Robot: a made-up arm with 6 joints.
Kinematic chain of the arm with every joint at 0, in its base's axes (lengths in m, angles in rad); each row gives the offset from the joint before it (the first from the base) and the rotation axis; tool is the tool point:
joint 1: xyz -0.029 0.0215 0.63 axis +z
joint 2: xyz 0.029 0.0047 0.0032 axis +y
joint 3: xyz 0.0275 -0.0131 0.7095 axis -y
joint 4: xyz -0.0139 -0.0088 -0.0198 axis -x
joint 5: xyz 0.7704 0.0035 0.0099 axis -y
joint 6: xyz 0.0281 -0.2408 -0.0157 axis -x
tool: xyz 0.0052 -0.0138 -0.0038
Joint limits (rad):
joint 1: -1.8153..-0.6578
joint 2: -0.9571..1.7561
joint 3: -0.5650..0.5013
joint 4: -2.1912..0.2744
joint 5: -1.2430..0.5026
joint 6: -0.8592..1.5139
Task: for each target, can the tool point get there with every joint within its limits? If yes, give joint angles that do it. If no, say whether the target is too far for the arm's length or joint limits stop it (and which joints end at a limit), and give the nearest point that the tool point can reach.
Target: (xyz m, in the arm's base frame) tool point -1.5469 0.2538 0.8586
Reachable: no: joint limits stop it (at a limit: joint 1, joint 3, joint 5) | nearest point -0.3618 -0.2305 1.2235 | short by 1.331 m
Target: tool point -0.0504 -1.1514 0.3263
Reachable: yes | joints -1.3621 1.0866 0.2688 -0.1229 -0.7683 0.3942
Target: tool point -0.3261 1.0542 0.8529
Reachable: no: joint limits stop it (at a limit: joint 2, joint 3, joint 4, joint 5, joint 6) | nearest point -0.1771 0.5364 1.8016 | short by 1.091 m
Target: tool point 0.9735 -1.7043 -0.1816
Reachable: no: too far | nearest point 0.6174 -1.0912 0.1122 | short by 0.767 m
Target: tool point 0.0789 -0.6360 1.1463
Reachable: yes | joints -1.3129 -0.2824 -0.1693 -1.2928 -0.3234 -0.3251
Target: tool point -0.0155 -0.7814 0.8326
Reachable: yes | joints -1.5609 0.1282 -0.1931 -1.5650 -0.3085 -0.4560
